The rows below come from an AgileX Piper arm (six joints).
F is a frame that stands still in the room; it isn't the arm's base.
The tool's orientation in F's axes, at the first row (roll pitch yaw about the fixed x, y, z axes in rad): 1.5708, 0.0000, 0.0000
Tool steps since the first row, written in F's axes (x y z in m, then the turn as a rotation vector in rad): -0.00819, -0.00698, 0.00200, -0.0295, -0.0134, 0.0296; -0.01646, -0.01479, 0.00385, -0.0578, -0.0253, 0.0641; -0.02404, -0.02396, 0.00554, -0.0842, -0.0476, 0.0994; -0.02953, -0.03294, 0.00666, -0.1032, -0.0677, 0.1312; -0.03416, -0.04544, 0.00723, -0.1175, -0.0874, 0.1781
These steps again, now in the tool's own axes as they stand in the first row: -0.00819, 0.00200, 0.00698, -0.0295, 0.0296, 0.0134; -0.01646, 0.00385, 0.01479, -0.0578, 0.0641, 0.0253; -0.02404, 0.00554, 0.02396, -0.0842, 0.0994, 0.0476; -0.02953, 0.00666, 0.03294, -0.1032, 0.1312, 0.0677; -0.03416, 0.00723, 0.04544, -0.1175, 0.1781, 0.0874
